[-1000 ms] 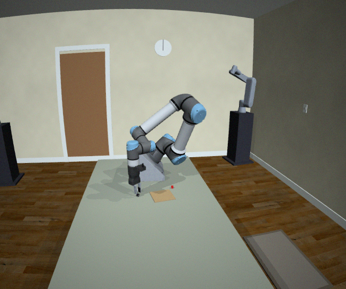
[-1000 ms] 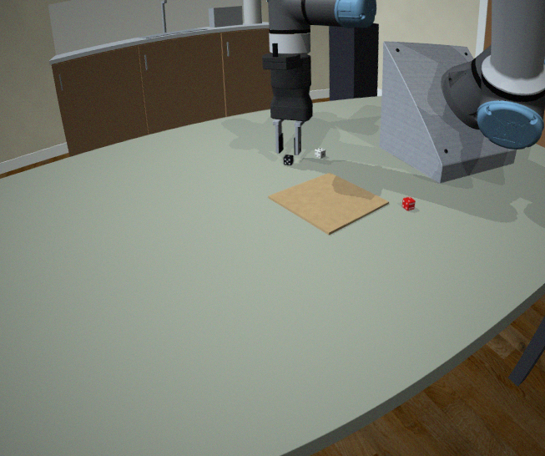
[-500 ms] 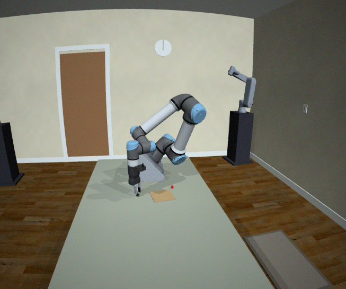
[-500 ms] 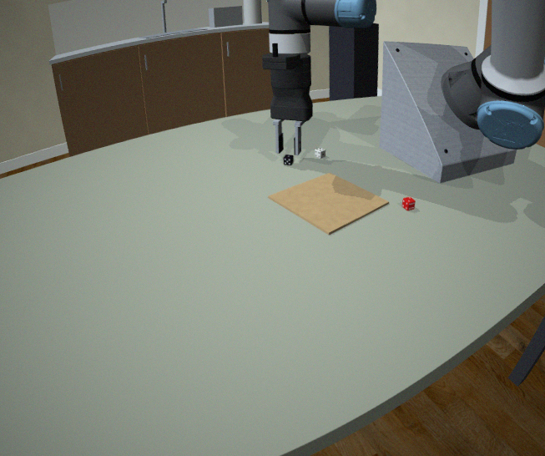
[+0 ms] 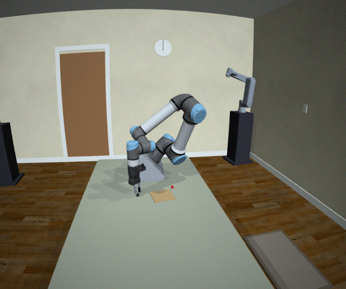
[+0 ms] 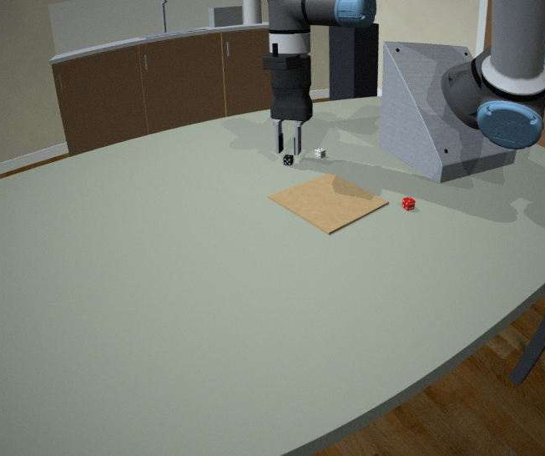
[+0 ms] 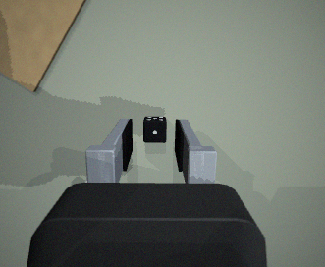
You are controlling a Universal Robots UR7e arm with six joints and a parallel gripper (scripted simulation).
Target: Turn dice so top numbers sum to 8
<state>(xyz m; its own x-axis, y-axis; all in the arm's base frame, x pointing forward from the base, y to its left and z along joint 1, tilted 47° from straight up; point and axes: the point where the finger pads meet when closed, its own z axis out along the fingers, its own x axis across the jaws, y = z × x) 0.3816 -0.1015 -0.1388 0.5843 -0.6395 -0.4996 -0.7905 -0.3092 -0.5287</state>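
The tan mat is 160 mm to the left of my hand, 40 mm below it and 40 mm ahead of it. From my hand the other things lie so: white die 70 mm behind, 30 mm below, 10 mm to the left; then red die 250 mm to the left, 60 mm behind, 30 mm below.
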